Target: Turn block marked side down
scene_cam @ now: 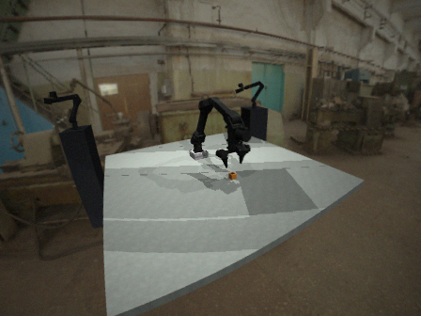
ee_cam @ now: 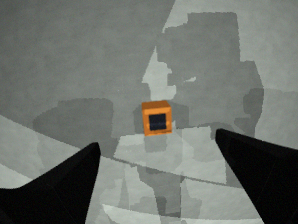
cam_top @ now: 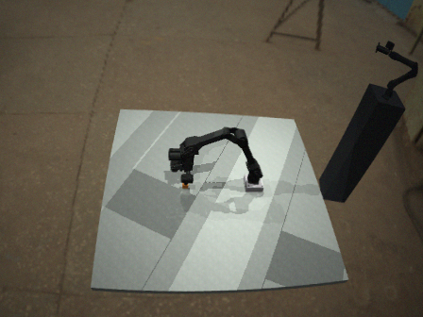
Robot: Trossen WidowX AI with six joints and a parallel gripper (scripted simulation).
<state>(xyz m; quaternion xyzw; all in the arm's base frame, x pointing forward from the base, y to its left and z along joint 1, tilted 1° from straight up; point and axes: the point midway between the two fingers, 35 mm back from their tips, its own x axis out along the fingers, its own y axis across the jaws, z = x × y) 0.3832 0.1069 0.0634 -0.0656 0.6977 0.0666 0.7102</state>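
Right now the orange block is 50 mm below my gripper tip.
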